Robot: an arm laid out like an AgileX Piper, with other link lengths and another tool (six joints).
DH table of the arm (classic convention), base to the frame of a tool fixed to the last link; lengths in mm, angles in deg. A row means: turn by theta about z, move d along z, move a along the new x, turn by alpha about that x. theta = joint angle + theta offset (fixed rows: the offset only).
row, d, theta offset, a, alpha
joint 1, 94.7, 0.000, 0.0, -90.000
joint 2, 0.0, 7.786, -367.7, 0.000
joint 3, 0.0, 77.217, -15.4, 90.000
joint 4, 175.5, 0.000, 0.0, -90.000
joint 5, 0.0, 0.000, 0.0, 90.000
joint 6, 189.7, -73.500, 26.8, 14.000
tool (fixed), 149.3, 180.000, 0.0, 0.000
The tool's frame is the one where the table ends.
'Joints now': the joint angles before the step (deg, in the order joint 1, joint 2, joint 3, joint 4, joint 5, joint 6). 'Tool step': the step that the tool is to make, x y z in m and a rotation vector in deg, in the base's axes. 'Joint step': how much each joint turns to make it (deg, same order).
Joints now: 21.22 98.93 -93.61 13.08 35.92 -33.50
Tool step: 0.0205 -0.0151 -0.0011 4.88 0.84 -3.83
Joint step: -2.98 1.59 -0.05 4.76 -2.51 0.16
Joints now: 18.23 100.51 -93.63 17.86 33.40 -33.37
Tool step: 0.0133 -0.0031 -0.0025 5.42 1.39 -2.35
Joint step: -1.87 1.53 -0.09 6.24 -1.69 -0.75
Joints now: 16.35 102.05 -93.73 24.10 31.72 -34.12
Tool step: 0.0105 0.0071 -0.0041 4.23 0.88 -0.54
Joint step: -0.82 1.78 0.00 6.78 -1.58 -2.91
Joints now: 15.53 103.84 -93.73 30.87 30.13 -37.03
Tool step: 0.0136 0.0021 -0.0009 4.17 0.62 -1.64
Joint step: -0.60 1.82 -0.74 4.89 -1.66 -0.71
